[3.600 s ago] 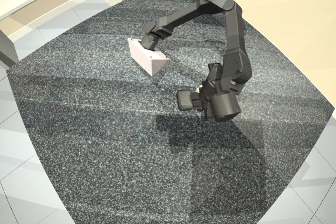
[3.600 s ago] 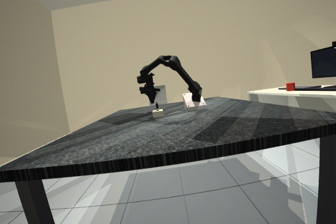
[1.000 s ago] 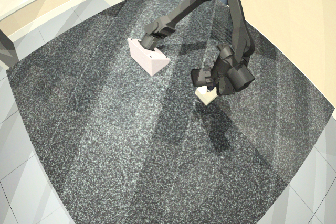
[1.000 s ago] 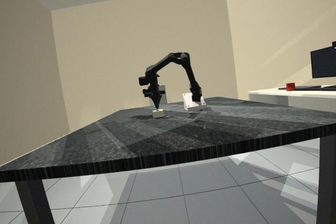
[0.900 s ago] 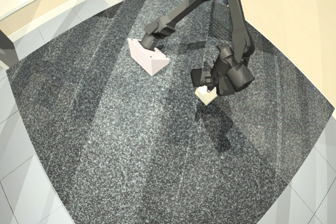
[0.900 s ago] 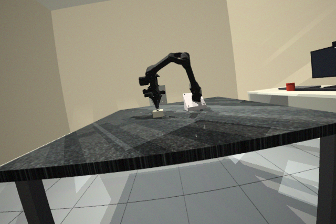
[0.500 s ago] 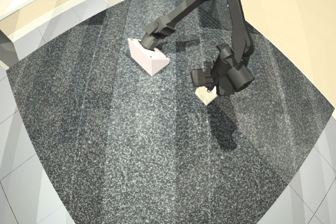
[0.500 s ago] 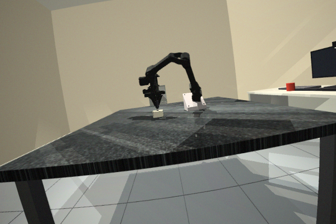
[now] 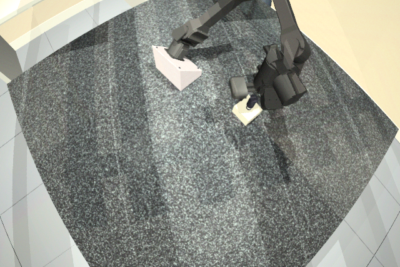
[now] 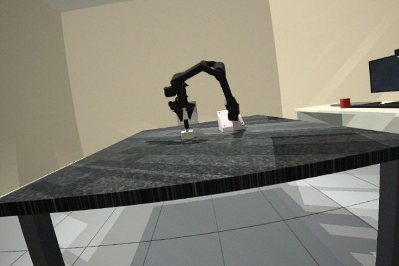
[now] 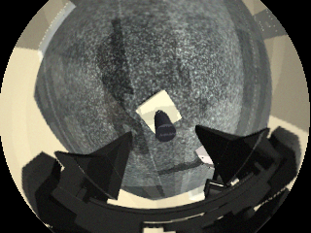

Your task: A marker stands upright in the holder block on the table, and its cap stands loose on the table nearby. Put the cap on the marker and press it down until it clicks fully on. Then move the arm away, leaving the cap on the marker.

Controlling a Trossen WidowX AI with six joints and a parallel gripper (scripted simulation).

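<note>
Now: gripper tip 20 mm above the dark cap. Round my gripper tip: holder block: 90 mm below.
</note>
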